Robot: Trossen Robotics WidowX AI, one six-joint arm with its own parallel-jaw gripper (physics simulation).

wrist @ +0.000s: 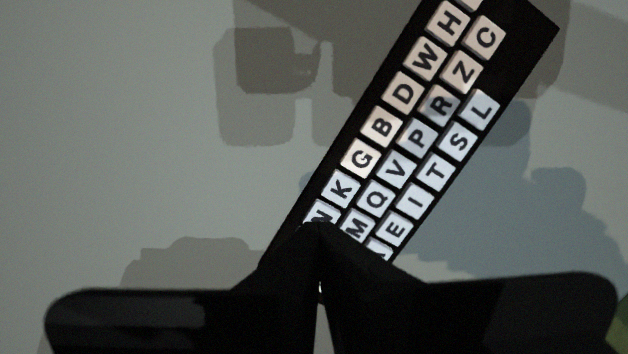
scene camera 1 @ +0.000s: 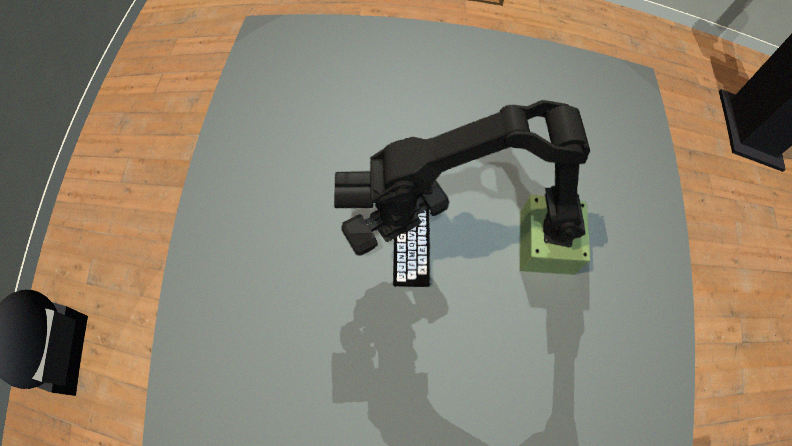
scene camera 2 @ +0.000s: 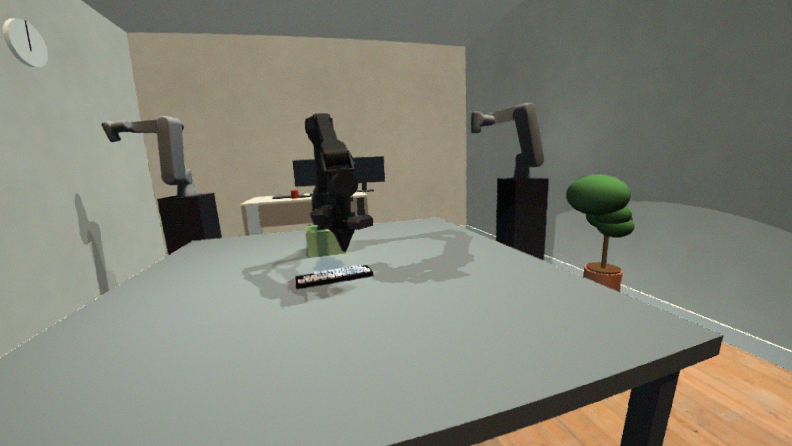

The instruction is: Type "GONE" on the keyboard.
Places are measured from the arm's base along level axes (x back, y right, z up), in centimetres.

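Pixels of known places: gripper, fingertip midpoint: (wrist: 317, 233) (scene camera 1: 393, 233) (scene camera 2: 344, 251); arm's base, origin of the base link: (scene camera 1: 558, 230) (scene camera 2: 326, 226).
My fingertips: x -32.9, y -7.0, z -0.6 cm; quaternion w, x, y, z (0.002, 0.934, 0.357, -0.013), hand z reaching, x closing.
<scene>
Ahead of a thing's pixels: the offset from my fingertips to its top centre. Level surfaces: height alone.
The black keyboard @[dx +3.3, dy +3.6, dz -7.2 cm] (scene camera 1: 411, 283) (scene camera 2: 334, 275) (wrist: 530, 30) lies flat on the table, with white letter keys in three rows. My gripper (scene camera 2: 345, 249) (wrist: 317, 233) is shut and empty, its tips pointing down above the keyboard. In the wrist view the tips overlap the lower part of the N key @[dx +2.2, dy -1.9, dz -7.2 cm] (wrist: 321, 215). The G key @[dx +1.5, dy +2.2, dz -7.2 cm] (wrist: 361, 158) and E key @[dx +6.0, dy +0.4, dz -7.2 cm] (wrist: 394, 228) show beside and above them. A key at the top edge is cut off, its letter unseen. The near end of the keyboard is hidden behind the fingers. In scene camera 1 the arm covers the keyboard's far end.
The arm's green base block (scene camera 1: 559, 252) (scene camera 2: 318, 242) stands on the grey table @[dz -8.9 cm] (scene camera 1: 249, 332) (scene camera 2: 387, 343), to the right of the keyboard in scene camera 1. Shadows of the arm fall across the table and keyboard. Two other arms on black pedestals and a potted plant (scene camera 2: 599, 193) stand beyond the table.
</scene>
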